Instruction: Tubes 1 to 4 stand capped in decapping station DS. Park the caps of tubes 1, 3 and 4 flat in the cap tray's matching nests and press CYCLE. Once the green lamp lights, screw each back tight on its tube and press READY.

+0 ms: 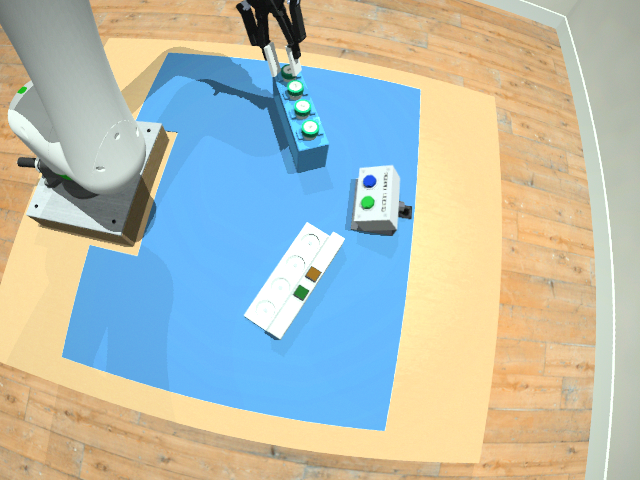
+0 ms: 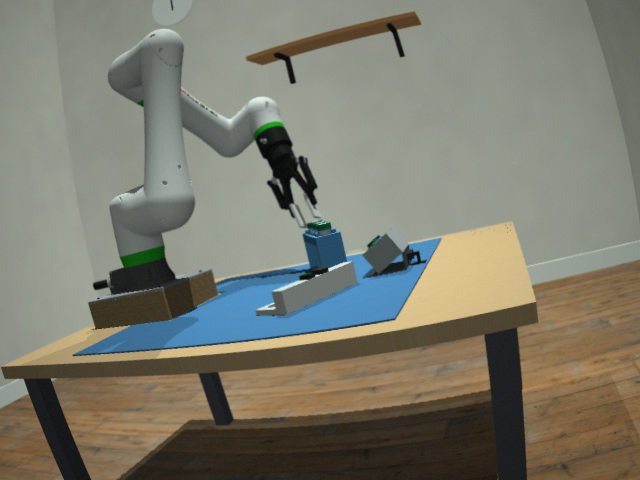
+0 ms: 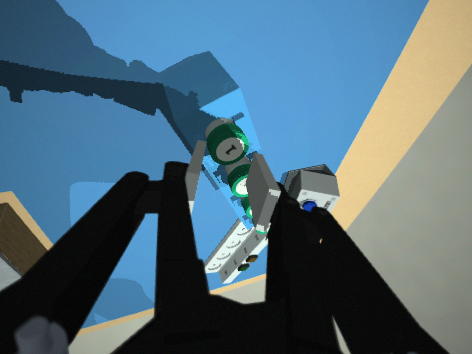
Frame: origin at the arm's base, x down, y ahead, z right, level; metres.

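Seen in the pictures: gripper, between the fingertips: (image 1: 286,73) (image 2: 310,222) (image 3: 226,163); arm's base, origin of its link: (image 2: 150,285).
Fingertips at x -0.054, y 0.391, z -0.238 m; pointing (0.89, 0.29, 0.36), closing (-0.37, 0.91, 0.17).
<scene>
Offsets run from my fingertips to a thing's top centre. Level surfaces: height alone.
Decapping station DS {dx +0.020, dy +0.034, dz +0.058 m} (image 1: 311,157) (image 2: 325,250) is a blue block with four green-rimmed white caps in a row. The cap marked 1 {dx +0.002, dy +0.003, dz -0.013 m} (image 1: 287,72) (image 3: 230,150) is at the far end, then cap 2 {dx -0.002, dy +0.023, dz +0.034 m} (image 1: 295,87), cap 3 {dx +0.000, dy +0.045, dz +0.082 m} (image 1: 302,107) and cap 4 {dx +0.002, dy +0.066, dz +0.130 m} (image 1: 310,128). My gripper (image 1: 284,73) (image 2: 310,221) (image 3: 226,163) is open and empty; its pale fingertips stand partly closed, on either side of cap 1 and a little above it. The white cap tray {dx +0.069, dy +0.073, dz +0.397 m} (image 1: 330,248) (image 2: 315,289) shows four empty round nests. Its green lamp {dx +0.069, dy +0.089, dz +0.427 m} (image 1: 301,292) looks dark. The tubes are mostly hidden.
A grey button box {dx +0.039, dy +0.215, dz +0.223 m} (image 1: 377,225) (image 2: 385,253) with a blue button {dx +0.048, dy +0.194, dz +0.200 m} (image 1: 369,180) and a green button {dx +0.048, dy +0.193, dz +0.245 m} (image 1: 367,202) stands right of the station. The robot base (image 1: 77,211) (image 2: 129,312) is at the left. A blue mat {dx +0.123 m} (image 1: 217,351) lies under the station, tray and box.
</scene>
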